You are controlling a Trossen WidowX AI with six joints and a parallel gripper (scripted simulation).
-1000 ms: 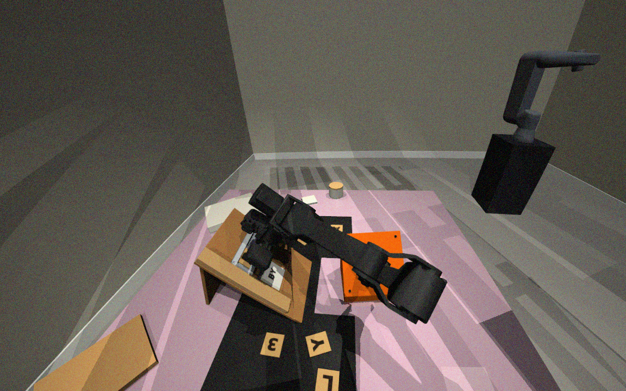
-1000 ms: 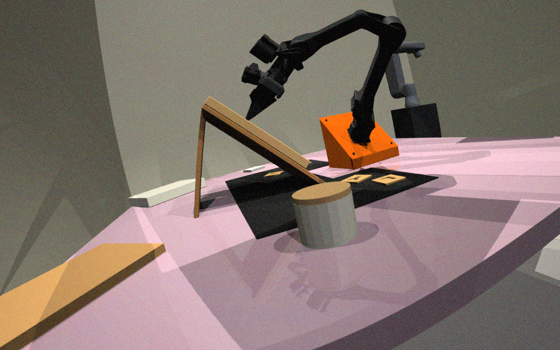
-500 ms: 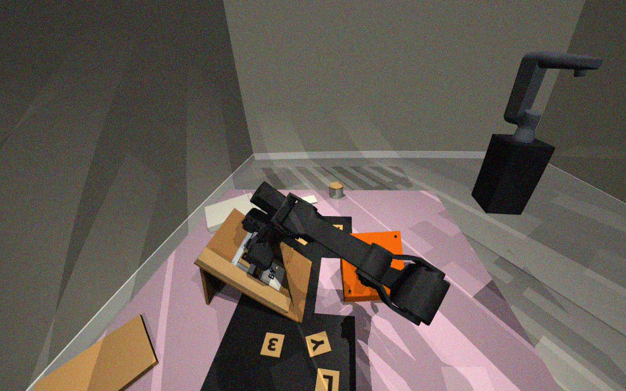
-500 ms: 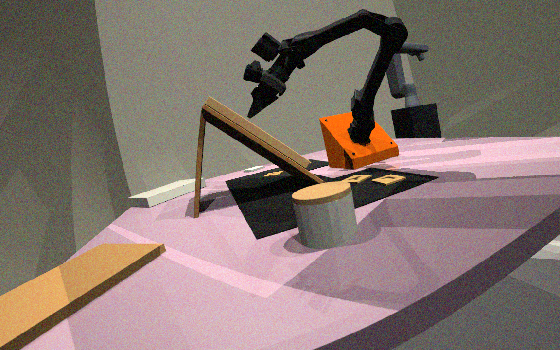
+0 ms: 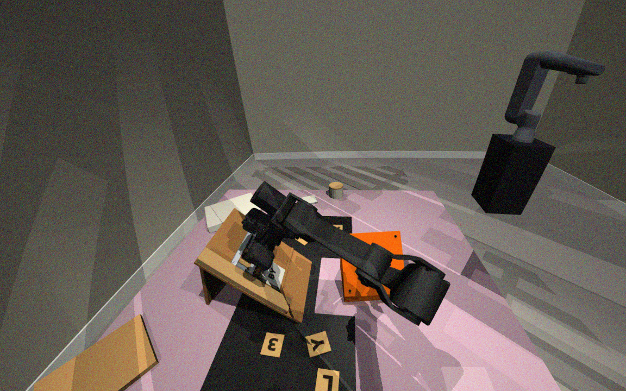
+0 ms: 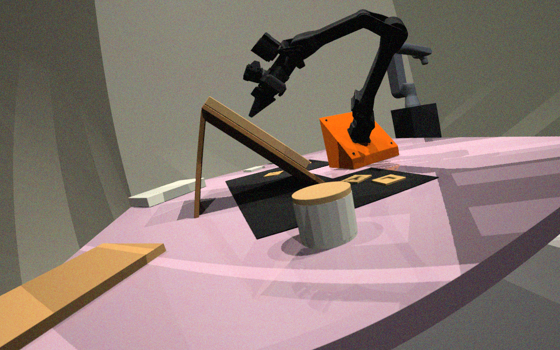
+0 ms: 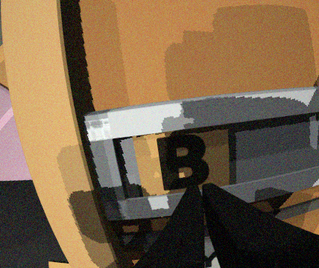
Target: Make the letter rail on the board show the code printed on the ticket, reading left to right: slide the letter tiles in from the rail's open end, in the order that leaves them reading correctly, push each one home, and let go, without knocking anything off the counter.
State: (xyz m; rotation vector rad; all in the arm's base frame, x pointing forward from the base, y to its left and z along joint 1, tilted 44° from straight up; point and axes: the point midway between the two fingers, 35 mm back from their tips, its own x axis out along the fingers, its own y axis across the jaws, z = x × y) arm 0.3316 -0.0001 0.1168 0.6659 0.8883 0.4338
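The b tile is 3 cm below my gripper tip, 3 cm ahead of it and 1 cm to the left of it. Also, from my gripper tip: black mat: 21 cm below, 13 cm behind, 7 cm to the right; white ticket: 11 cm below, 4 cm behind; 3 tile: 21 cm below, 16 cm to the left, 8 cm behind.
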